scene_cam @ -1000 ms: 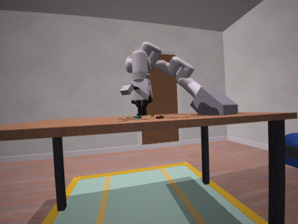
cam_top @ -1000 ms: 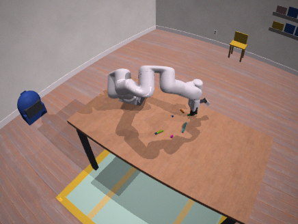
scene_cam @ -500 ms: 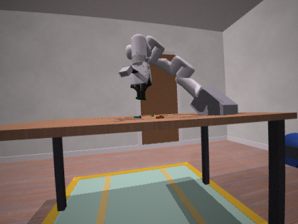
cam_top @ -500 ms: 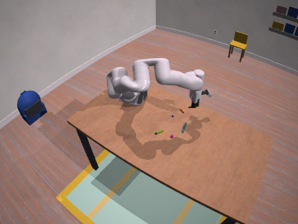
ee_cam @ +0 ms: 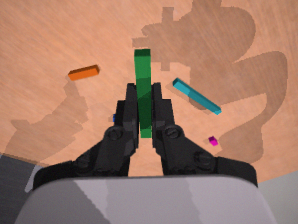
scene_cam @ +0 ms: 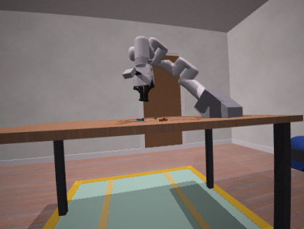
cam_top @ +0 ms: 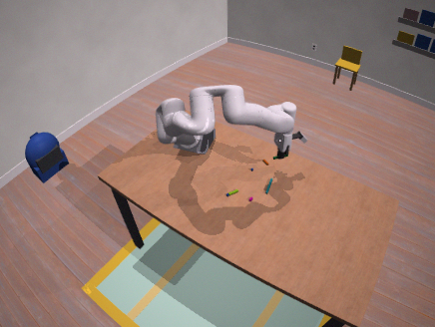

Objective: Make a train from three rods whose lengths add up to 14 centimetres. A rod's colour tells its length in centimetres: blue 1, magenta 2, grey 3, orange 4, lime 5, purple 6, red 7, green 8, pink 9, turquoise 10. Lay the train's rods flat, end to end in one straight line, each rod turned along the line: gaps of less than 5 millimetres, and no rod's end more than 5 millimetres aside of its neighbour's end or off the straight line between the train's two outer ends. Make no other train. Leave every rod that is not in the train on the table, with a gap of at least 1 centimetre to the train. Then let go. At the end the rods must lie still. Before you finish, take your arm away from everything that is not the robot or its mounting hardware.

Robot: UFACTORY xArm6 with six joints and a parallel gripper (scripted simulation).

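Right now my hand is 23 cm to the left of the lime rod, 15 cm past it and 12 cm above it. The rest, counted from my hand: turquoise rod (12 cm to the right, 12 cm below, 1 cm behind); orange rod (12 cm below, 8 cm behind, 4 cm to the left); green rod (2 cm below).
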